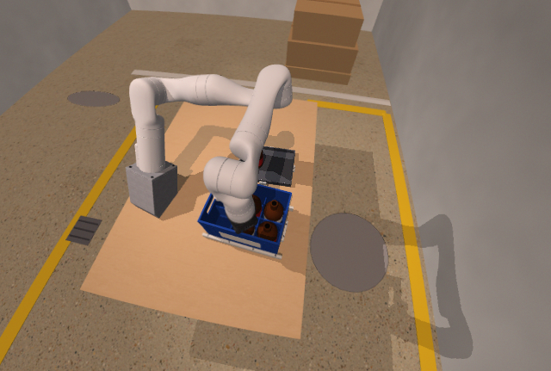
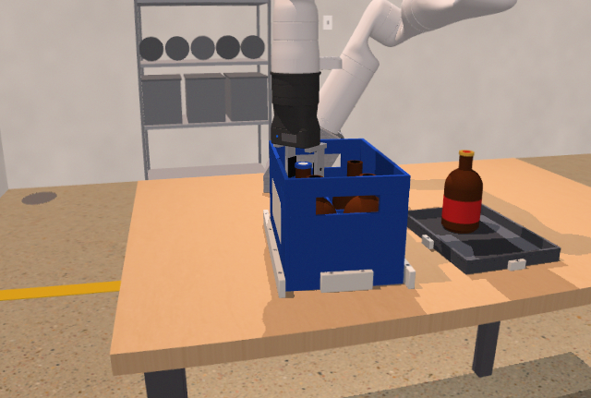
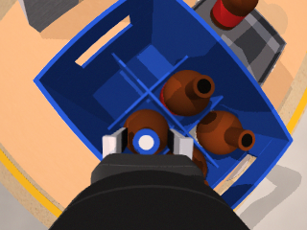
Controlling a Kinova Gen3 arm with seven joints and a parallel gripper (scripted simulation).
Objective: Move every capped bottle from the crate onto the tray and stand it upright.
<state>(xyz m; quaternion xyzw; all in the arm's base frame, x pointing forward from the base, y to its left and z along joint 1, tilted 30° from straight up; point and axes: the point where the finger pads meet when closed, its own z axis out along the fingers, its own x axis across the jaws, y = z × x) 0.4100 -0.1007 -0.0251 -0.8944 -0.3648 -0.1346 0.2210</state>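
The blue crate is 70 mm below my hand and 40 mm to the left of it. Also, from my hand: dark tray: 330 mm to the left, 140 mm below, 20 mm behind.
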